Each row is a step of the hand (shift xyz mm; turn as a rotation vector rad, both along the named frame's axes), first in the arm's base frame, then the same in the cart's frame.
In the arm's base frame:
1: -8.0 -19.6 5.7 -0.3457 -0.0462 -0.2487
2: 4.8 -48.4 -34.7 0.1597 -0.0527 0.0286
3: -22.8 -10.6 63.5 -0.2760 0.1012 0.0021
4: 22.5 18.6 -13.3 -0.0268 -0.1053 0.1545
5: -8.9 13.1 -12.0 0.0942 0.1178 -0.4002
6: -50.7 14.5 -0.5 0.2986 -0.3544 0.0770
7: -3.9 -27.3 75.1 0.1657 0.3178 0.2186
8: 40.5 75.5 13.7 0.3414 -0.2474 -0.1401
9: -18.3 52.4 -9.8 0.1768 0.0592 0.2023
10: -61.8 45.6 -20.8 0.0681 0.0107 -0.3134
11: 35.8 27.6 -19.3 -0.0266 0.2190 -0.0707
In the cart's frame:
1: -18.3 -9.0 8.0 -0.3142 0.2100 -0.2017
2: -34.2 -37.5 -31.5 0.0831 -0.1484 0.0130
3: -15.0 5.9 66.4 -0.1297 0.2623 0.0279
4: 27.1 -1.4 -17.2 -0.0700 -0.0632 0.1637
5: 0.9 16.0 -11.7 0.0937 0.0337 -0.4159
6: -26.7 45.2 4.5 -0.0155 -0.4649 0.0656
7: -11.2 -19.5 76.8 0.3652 0.1120 0.1741
8: 82.4 27.0 3.4 0.0586 -0.4095 -0.1621
9: 21.1 51.0 -11.2 0.1951 -0.0837 0.1750
10: -16.3 76.1 -16.4 0.0138 -0.0292 -0.3193
11: 41.9 -3.7 -25.4 0.1202 0.1801 -0.0824

